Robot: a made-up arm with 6 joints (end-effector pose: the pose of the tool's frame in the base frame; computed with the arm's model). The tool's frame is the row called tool.
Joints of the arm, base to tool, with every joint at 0 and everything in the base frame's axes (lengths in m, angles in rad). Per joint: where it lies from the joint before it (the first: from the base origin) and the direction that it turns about. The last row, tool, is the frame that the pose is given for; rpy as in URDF.
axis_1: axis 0 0 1 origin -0.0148 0.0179 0.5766
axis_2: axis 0.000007 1 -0.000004 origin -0.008 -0.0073 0.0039
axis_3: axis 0.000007 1 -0.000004 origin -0.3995 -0.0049 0.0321
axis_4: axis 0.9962 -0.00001 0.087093 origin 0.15 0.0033 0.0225
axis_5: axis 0.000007 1 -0.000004 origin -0.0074 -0.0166 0.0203
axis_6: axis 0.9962 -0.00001 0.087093 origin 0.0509 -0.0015 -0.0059
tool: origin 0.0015 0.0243 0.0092 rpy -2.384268 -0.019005 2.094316
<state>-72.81 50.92 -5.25 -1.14 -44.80 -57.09</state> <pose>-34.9 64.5 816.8 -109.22 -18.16 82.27</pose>
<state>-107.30 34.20 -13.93 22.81 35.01 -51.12</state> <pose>37.1 164.4 770.6 -77.22 -32.73 17.06</pose>
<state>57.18 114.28 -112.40 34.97 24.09 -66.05</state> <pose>179.1 330.6 928.7 -8.73 126.01 -97.15</pose>
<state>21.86 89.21 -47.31 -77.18 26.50 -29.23</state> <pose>148.3 59.4 867.4 18.54 22.46 -158.02</pose>
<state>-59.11 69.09 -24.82 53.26 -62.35 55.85</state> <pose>-64.8 -45.7 900.0 126.95 72.00 100.84</pose>
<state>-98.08 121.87 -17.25 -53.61 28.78 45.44</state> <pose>-52.6 -195.4 704.1 -12.78 -5.09 -11.65</pose>
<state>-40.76 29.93 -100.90 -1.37 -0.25 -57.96</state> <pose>-242.0 205.0 1001.1 141.90 14.08 -52.60</pose>
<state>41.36 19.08 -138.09 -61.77 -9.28 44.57</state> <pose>-417.1 -302.9 883.5 54.56 86.24 53.85</pose>
